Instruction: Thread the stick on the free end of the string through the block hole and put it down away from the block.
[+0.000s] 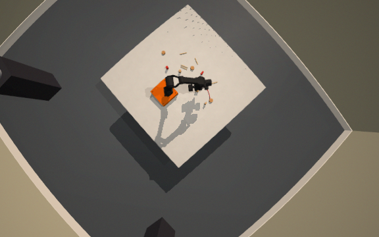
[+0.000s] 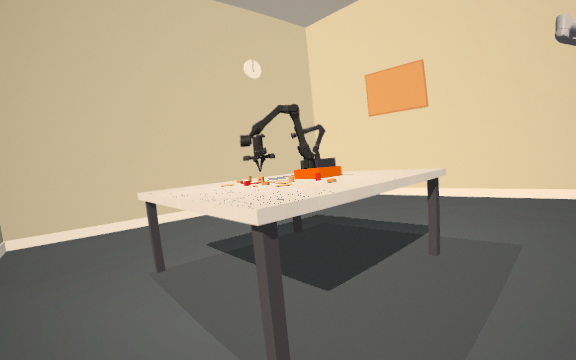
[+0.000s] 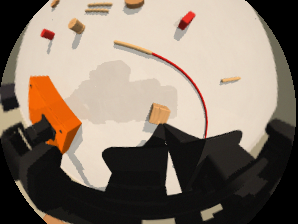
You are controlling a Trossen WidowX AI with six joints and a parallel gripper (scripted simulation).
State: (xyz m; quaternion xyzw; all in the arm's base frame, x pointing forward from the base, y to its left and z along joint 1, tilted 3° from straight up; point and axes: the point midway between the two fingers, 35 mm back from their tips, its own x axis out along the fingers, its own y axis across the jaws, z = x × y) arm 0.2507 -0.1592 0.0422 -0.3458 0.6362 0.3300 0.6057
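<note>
Now: gripper tip 40 mm above the wooden block. The rest, counted from my gripper tip: round wooden button (50 mm ahead, 170 mm to the right, 50 mm below); then red cube (160 mm ahead, 110 mm to the left, 50 mm below); then thin wooden stick (50 mm ahead, 120 mm to the left, 60 mm below).
</note>
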